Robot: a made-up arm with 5 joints.
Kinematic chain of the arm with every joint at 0, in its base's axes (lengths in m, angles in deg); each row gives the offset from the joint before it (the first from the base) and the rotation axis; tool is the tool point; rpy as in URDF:
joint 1: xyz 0 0 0.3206 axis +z
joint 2: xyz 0 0 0 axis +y
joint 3: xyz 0.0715 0 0.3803 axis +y
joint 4: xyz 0.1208 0 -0.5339 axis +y
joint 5: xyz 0.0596 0 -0.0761 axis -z
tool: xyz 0 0 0 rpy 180 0 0
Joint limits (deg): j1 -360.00..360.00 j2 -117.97..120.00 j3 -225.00..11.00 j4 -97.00..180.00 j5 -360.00..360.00
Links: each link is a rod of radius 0.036 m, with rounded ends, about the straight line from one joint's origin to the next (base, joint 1, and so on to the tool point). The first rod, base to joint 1, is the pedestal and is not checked.
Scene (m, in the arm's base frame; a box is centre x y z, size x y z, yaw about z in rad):
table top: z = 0
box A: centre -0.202 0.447 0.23 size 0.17 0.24 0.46 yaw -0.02
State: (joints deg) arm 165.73 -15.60 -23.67 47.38 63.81
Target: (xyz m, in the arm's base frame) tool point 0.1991 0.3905 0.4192
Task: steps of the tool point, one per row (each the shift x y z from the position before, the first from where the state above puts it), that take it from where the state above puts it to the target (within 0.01 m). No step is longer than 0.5 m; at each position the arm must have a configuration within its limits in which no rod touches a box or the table.
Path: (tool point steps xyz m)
1: 0.0481 0.2565 0.3712
2: 0.2818 -0.0307 0.3707
3: 0.0939 -0.3760 0.2040
4: -0.3247 -0.3340 -0.0617
5: 0.2993 0.3160 0.0840
6: 0.1424 0.3683 -0.1537
7: -0.0303 0.2444 -0.3236
8: -0.1099 0.0100 -0.3649
9: 0.1363 -0.0690 0.0077
10: 0.0948 -0.1050 0.0000

